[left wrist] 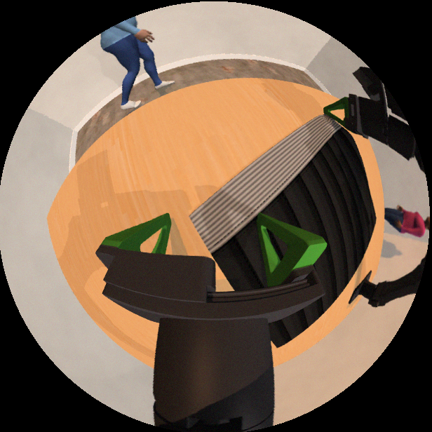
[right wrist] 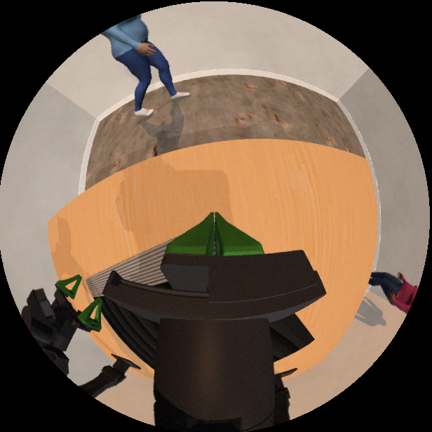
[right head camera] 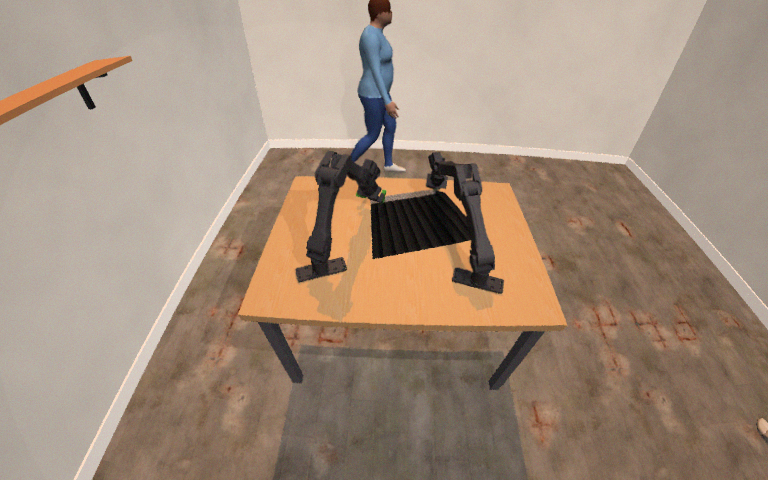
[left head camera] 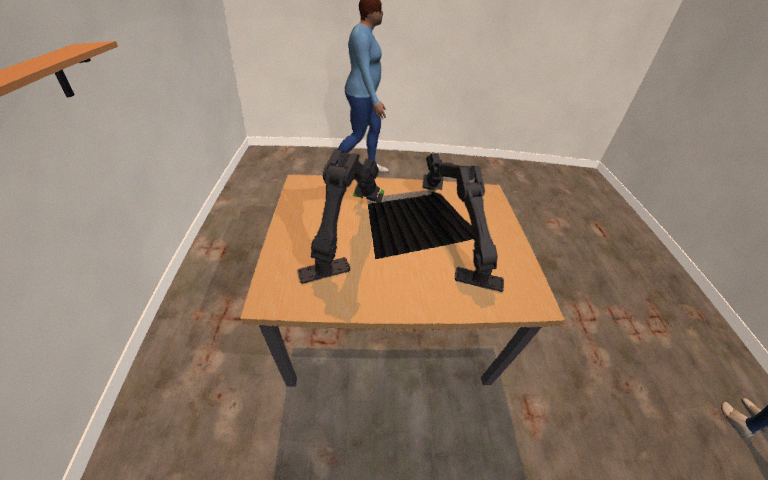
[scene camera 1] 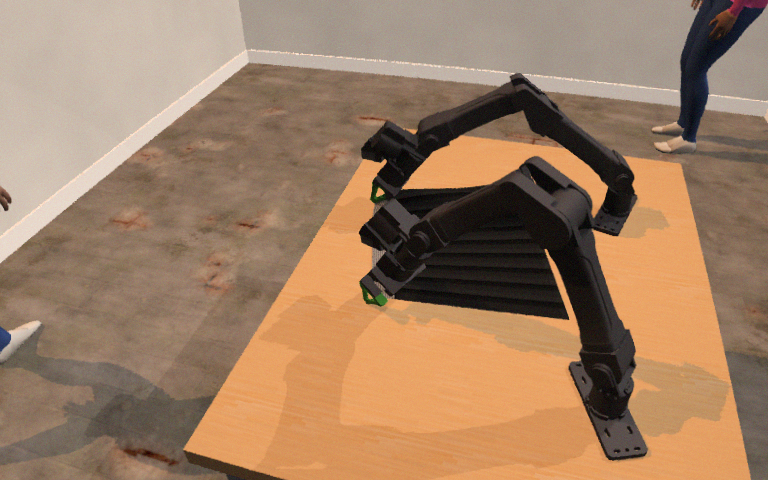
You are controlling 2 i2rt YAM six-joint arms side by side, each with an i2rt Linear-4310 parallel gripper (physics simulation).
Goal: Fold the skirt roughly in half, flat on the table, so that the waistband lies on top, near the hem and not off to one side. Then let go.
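The black pleated skirt [left head camera: 416, 223] [right head camera: 419, 223] [scene camera 1: 481, 274] [left wrist: 340, 200] lies spread flat on the table. Its grey ribbed waistband [left head camera: 404, 195] [right head camera: 408, 195] [left wrist: 250, 187] [right wrist: 135, 265] is at the far side, the hem towards the arm bases. My left gripper [left head camera: 369, 195] [right head camera: 371, 195] [scene camera 1: 373, 295] [left wrist: 213, 217] is open, its fingers on either side of the waistband's left corner. My right gripper [scene camera 1: 377, 193] [left wrist: 323, 110] [right wrist: 214, 216] is shut at the waistband's right corner; a grey sliver shows between its fingers. The pinched part is mostly hidden.
The wooden table [left head camera: 407, 300] [right head camera: 407, 300] [scene camera 1: 441, 384] carries both arm bases near its front edge. The right arm overhangs the skirt's right side in the head views. A person in blue [left head camera: 362, 62] [right head camera: 376, 62] stands behind the table. A wall shelf [left head camera: 56, 62] is at the upper left.
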